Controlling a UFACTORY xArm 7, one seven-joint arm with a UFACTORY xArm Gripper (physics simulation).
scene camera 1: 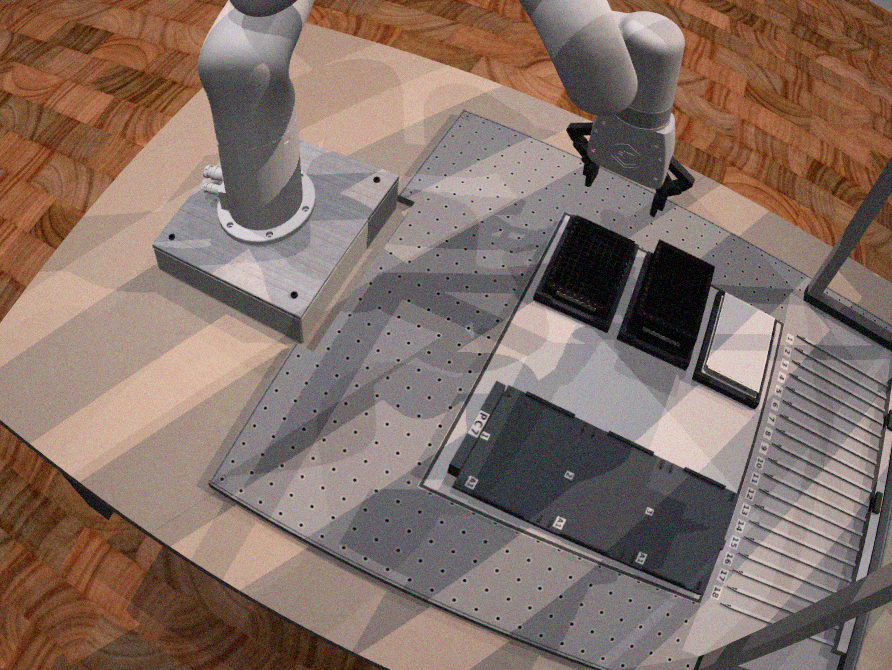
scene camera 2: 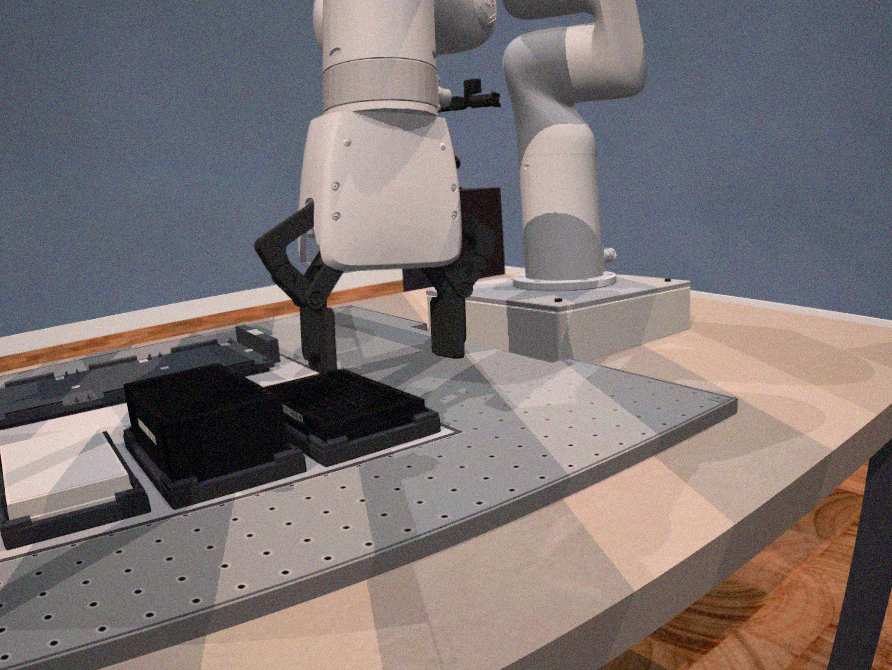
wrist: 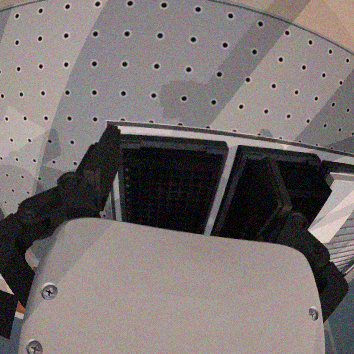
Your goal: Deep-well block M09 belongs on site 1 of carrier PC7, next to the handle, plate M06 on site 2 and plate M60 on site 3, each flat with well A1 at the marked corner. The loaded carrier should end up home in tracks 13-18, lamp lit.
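Seen in the pictures: gripper, between the fingertips: (scene camera 1: pixel 623 194) (scene camera 2: pixel 387 363) (wrist: pixel 189 159); arm's base, origin of its link: (scene camera 1: pixel 265 204) (scene camera 2: pixel 565 283).
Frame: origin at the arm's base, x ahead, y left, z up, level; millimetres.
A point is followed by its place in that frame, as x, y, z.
Observation:
A low black plate (scene camera 1: pixel 591 263) {396, 60, -19} (scene camera 2: pixel 346 407) {412, 97, -19} (wrist: pixel 172 185) {404, 90, -26}, a taller black block (scene camera 1: pixel 670 299) {499, 25, 5} (scene camera 2: pixel 205 425) {530, 103, 2} (wrist: pixel 245 190) and a white-topped plate (scene camera 1: pixel 742 342) {614, 17, -19} (scene camera 2: pixel 61 461) {614, 27, -19} (wrist: pixel 345 187) {612, 72, -19} sit side by side in dark holders; I cannot read their labels. Dark carrier PC7 (scene camera 1: pixel 533 447) {380, -189, -34} (scene camera 2: pixel 187 354) {380, -244, -34} lies flat, its handle beside site 1 and its three sites empty, with A1 marks along one long edge. My gripper (scene camera 1: pixel 623 196) {416, 153, 23} (scene camera 2: pixel 383 359) {416, 153, 23} (wrist: pixel 189 159) {416, 153, 23} is open and empty above the low black plate. In the wrist view its fingers appear either side of that plate, one overlapping the taller block. No lit lamp shows.
The numbered tracks 1-18 (scene camera 1: pixel 829 461) {783, -101, -44} run beside the white staging area, with track 1 near the white-topped plate and 18 beyond the carrier's far end. Grey frame posts (scene camera 1: pixel 850 230) {729, 148, 121} rise beside the tracks. The arm's base (scene camera 1: pixel 274 266) {48, -82, -1} (scene camera 2: pixel 612 317) {63, 106, -19} stands across the perforated board (scene camera 1: pixel 346 432) {187, -229, -45} (scene camera 2: pixel 475 461) {386, 197, -45}.

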